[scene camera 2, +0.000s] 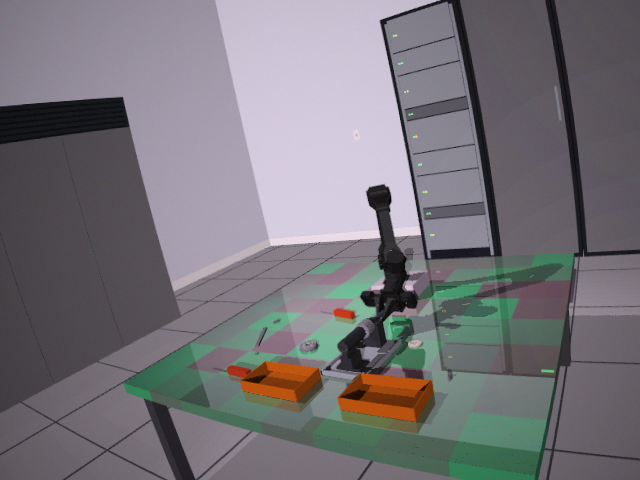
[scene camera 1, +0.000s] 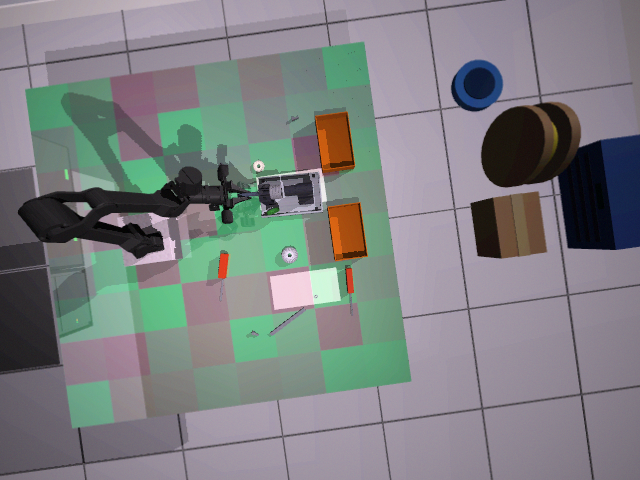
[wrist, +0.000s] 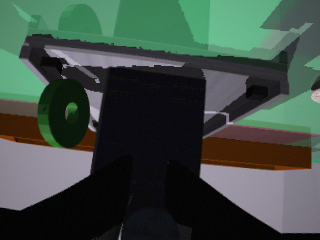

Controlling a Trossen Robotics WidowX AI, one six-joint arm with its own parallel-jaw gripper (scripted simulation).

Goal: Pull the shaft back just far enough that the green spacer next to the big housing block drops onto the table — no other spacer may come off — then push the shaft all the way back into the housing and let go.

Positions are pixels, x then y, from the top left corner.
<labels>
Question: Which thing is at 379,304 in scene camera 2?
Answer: The gripper.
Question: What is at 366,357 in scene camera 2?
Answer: A dark housing block.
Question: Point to a dark housing block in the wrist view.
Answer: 156,106
</labels>
